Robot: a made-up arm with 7 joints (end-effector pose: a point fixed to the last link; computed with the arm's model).
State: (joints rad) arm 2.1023 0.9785 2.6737 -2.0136 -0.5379 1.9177 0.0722
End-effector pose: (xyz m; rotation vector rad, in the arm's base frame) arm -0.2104 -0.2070 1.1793 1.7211 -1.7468 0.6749
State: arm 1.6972 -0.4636 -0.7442 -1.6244 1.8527 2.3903 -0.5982
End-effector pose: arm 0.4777 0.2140 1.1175 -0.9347 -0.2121 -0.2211
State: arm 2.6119 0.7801 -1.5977 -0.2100 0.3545 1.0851 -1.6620
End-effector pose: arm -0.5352 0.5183 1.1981 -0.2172 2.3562 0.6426
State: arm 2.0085 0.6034 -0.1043 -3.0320 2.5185 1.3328 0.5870
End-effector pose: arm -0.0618 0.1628 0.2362 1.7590 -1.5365 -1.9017
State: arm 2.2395 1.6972 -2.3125 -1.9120 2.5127 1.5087 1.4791
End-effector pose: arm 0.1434 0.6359 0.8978 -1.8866 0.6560 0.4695
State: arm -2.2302 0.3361 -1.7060 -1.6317 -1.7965 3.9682 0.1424
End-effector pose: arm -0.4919 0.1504 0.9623 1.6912 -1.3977 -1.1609
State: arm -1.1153 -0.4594 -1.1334 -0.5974 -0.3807 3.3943 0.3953
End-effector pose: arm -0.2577 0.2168 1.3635 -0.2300 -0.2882 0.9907
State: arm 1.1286 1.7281 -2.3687 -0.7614 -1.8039 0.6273 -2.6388
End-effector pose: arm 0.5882 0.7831 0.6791 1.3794 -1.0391 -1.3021
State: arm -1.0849 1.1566 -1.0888 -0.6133 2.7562 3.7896 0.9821
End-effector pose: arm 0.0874 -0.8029 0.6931 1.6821 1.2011 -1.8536
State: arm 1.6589 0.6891 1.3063 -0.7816 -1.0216 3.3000 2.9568
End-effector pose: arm -0.3597 0.5105 1.1776 -1.1565 0.0541 1.8863
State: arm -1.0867 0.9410 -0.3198 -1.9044 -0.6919 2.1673 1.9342
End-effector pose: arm 0.1826 -0.7171 0.1973 0.5005 -2.1810 -0.5401
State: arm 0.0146 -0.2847 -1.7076 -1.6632 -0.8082 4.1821 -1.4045
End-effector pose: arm -0.1686 -0.4705 1.0186 0.7034 0.4356 -0.0357
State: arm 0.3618 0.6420 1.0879 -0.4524 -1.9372 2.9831 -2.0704
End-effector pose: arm 0.4223 0.4631 1.1992 -0.3595 0.9421 0.5937
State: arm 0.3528 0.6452 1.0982 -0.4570 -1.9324 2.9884 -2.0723
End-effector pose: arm 0.4255 0.4606 1.1981 -0.3605 0.9448 0.6023
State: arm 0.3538 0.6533 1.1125 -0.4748 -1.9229 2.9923 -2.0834
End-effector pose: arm 0.4254 0.4682 1.1921 -0.3801 0.9559 0.6218
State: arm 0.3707 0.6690 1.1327 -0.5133 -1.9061 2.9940 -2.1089
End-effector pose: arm 0.4189 0.4915 1.1785 -0.4299 0.9787 0.6586
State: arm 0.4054 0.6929 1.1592 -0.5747 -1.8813 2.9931 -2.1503
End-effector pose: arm 0.4019 0.5311 1.1562 -0.5150 1.0107 0.7146
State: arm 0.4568 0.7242 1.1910 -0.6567 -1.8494 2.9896 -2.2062
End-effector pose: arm 0.3700 0.5832 1.1256 -0.6356 1.0440 0.7880
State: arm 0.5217 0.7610 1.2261 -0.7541 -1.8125 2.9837 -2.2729
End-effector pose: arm 0.3199 0.6402 1.0885 -0.7870 1.0688 0.8740
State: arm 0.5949 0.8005 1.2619 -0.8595 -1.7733 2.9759 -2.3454
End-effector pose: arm 0.2528 0.6929 1.0482 -0.9591 1.0758 0.9656
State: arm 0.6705 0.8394 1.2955 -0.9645 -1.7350 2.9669 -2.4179
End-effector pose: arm 0.1745 0.7336 1.0082 -1.1377 1.0603 1.0547
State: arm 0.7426 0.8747 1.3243 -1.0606 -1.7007 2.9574 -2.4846
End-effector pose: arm 0.0942 0.7589 0.9722 -1.3066 1.0248 1.1336
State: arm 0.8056 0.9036 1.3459 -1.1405 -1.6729 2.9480 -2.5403
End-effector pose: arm 0.0222 0.7704 0.9425 -1.4507 0.9782 1.1957
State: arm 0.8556 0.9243 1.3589 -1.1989 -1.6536 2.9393 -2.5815
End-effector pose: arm -0.0344 0.7731 0.9205 -1.5598 0.9327 1.2370
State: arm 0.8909 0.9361 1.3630 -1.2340 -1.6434 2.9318 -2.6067
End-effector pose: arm -0.0723 0.7726 0.9061 -1.6303 0.8983 1.2571
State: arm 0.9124 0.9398 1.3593 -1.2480 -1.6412 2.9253 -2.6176
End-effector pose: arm -0.0926 0.7723 0.8984 -1.6657 0.8797 1.2584
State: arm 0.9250 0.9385 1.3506 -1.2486 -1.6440 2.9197 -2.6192
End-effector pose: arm -0.1017 0.7734 0.8947 -1.6786 0.8729 1.2484
